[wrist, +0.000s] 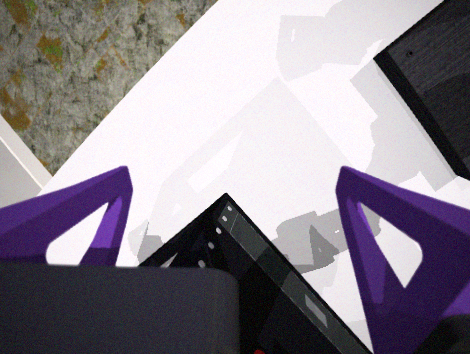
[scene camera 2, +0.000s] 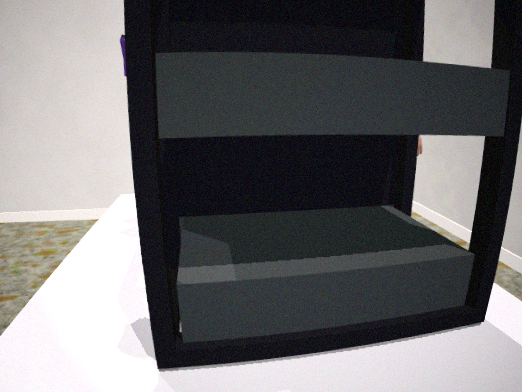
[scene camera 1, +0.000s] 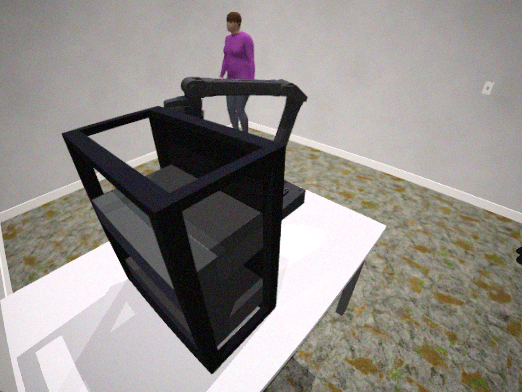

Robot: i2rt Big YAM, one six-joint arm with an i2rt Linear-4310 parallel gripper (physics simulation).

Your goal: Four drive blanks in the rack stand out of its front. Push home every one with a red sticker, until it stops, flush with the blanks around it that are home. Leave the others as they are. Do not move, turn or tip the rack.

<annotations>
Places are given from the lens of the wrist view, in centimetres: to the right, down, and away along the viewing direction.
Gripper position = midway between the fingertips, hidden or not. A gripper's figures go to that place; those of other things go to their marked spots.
my gripper [wrist: 234, 177]: 0, 0, 13
black rack [wrist: 275, 301]: 6, 18, 40
</annotations>
